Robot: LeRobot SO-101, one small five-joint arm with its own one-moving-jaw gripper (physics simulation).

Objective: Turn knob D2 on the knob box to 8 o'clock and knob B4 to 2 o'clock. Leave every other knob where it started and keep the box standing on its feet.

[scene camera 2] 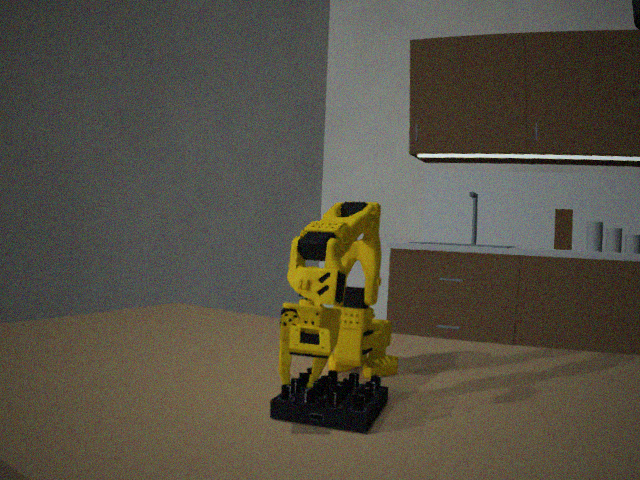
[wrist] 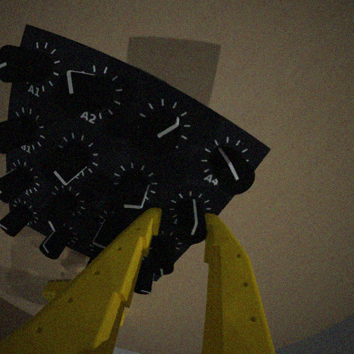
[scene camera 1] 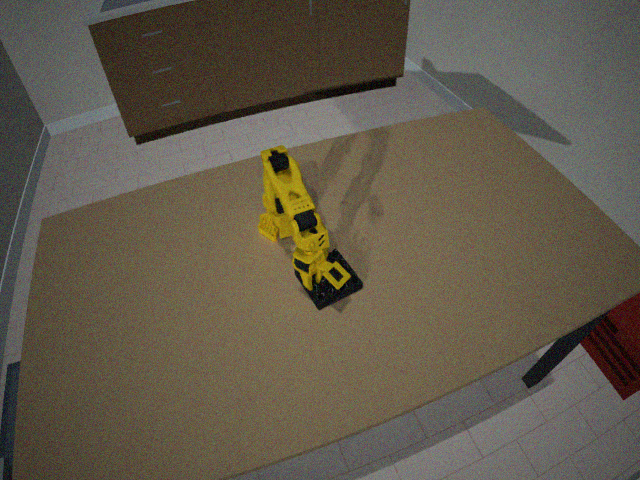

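Seen in the pictures: hand, its tool point: (scene camera 2: 306,387) (scene camera 1: 317,281); arm's base, origin of its link: (scene camera 2: 356,371) (scene camera 1: 283,231).
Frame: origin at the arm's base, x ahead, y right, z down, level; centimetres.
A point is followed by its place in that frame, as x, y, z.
The black knob box (scene camera 1: 338,297) @(23.4, -5.0, -1.3) (scene camera 2: 330,418) @(23.1, -7.0, -1.3) (wrist: 116,131) stands flat on the table under the arm. My gripper (scene camera 1: 314,285) @(19.1, -1.9, -2.8) (scene camera 2: 298,384) @(19.1, -1.9, -2.8) (wrist: 183,214) is open, in a narrowed V, tips low at the knobs. In the wrist view, knob B4 (wrist: 190,222) shows between and past the jaw tips; its white line runs roughly up and down the picture. No plain press on its sides shows. The knob that appears to be D2 (wrist: 56,242) is at the lower left, left of the jaws; its label is unreadable. The left jaw hides part of the lower rows.
Knobs A4 (wrist: 237,172) and B3 (wrist: 134,194) stand close to the jaw tips. A1 (wrist: 17,64) and A2 (wrist: 82,86) are at the upper left. The box stands on the brown table (scene camera 1: 170,330) @(18.0, 30.4, 0.0) (scene camera 2: 155,392) @(26.0, 15.4, 0.0). Wooden cabinets (scene camera 1: 248,62) (scene camera 2: 454,294) stand beyond the table.
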